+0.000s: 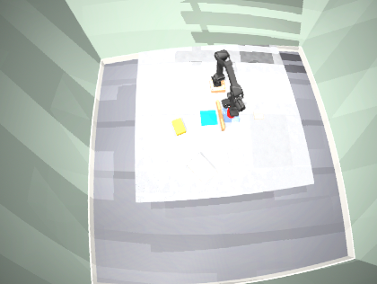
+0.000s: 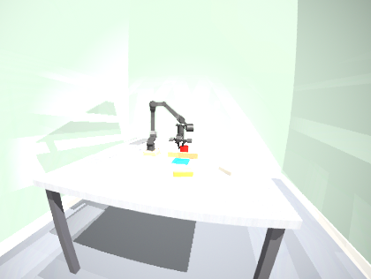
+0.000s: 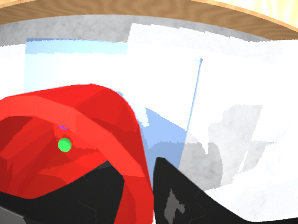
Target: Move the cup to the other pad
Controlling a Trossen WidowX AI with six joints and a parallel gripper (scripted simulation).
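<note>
Right now my gripper tip is 30 mm short of the pale blue pad and 40 mm above it. Also, from my gripper tip: thin wooden stick (40 mm ahead, 80 mm to the right, 20 mm below); then cyan pad (40 mm ahead, 170 mm to the right, 40 mm below); then red cup (30 mm ahead).
</note>
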